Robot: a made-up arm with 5 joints. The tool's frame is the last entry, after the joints. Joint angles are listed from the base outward. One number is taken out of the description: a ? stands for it. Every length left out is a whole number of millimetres.
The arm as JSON. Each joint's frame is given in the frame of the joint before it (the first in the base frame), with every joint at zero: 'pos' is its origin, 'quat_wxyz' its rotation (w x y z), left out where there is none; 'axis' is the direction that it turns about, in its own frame. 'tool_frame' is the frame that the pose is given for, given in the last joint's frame.
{
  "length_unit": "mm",
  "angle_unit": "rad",
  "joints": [
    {
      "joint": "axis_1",
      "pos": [
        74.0,
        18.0,
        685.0
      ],
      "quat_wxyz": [
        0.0,
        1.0,
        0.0,
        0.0
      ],
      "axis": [
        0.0,
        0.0,
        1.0
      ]
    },
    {
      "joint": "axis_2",
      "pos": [
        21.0,
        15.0,
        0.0
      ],
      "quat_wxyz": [
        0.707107,
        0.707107,
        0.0,
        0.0
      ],
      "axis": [
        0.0,
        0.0,
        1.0
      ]
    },
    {
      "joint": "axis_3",
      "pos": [
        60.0,
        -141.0,
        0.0
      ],
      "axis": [
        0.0,
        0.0,
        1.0
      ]
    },
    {
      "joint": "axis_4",
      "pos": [
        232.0,
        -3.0,
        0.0
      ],
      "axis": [
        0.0,
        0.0,
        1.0
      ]
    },
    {
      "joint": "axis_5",
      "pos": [
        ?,
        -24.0,
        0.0
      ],
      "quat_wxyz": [
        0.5,
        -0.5,
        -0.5,
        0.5
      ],
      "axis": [
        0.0,
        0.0,
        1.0
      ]
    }
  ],
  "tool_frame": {
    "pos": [
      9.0,
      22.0,
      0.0
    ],
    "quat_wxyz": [
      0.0,
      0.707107,
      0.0,
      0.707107
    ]
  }
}
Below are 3 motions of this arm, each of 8 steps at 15 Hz.
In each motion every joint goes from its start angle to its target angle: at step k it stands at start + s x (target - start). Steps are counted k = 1, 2, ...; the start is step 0. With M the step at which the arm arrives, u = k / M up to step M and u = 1 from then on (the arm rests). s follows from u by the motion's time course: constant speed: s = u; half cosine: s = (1 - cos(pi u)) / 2; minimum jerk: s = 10 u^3 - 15 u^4 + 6 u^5.
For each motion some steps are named. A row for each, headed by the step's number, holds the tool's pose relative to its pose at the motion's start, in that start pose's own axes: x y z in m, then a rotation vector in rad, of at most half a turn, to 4 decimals.
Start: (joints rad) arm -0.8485 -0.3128 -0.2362 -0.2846 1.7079
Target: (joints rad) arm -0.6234 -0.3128 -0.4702 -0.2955 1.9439
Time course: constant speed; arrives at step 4
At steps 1, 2, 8:
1: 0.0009 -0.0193 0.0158 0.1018 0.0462 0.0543
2: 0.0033 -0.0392 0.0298 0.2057 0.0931 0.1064
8: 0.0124 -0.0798 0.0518 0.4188 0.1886 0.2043

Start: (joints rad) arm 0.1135 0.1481 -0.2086 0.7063 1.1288
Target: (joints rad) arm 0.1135 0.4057 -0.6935 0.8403 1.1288
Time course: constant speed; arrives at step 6
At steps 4, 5, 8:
4: 0.0015 -0.0286 -0.0135 0.0000 -0.0266 0.0562
5: 0.0025 -0.0346 -0.0164 0.0000 -0.0333 0.0703
8: 0.0038 -0.0400 -0.0189 0.0000 -0.0399 0.0843

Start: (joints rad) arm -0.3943 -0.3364 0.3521 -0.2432 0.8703
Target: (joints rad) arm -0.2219 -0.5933 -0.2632 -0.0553 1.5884
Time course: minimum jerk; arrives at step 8
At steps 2, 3, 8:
2: 0.0036 -0.0273 -0.0159 0.0789 -0.0300 0.0664
3: 0.0155 -0.0715 -0.0431 0.2120 -0.0695 0.1811
8: 0.1394 -0.2179 -0.1616 0.7828 -0.0915 0.7114

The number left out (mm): 111.0
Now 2 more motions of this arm.
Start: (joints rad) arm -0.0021 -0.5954 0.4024 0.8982 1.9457
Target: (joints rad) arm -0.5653 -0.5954 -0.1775 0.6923 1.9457
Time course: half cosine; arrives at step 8
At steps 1, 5, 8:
1: 0.0054 -0.0087 -0.0043 0.0136 -0.0044 0.0339
5: 0.1361 -0.1171 -0.0773 0.1656 -0.1364 0.6300
8: 0.2147 -0.1373 -0.0991 0.1775 -0.2316 0.9127

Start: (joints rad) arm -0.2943 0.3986 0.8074 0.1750 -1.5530
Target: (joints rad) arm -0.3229 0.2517 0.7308 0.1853 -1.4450
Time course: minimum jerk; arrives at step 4
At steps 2, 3, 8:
2: 0.0162 0.0301 0.0021 0.0678 -0.0013 -0.1067
3: 0.0315 0.0529 0.0042 0.1212 -0.0054 -0.1913
8: 0.0358 0.0587 0.0048 0.1350 -0.0070 -0.2134

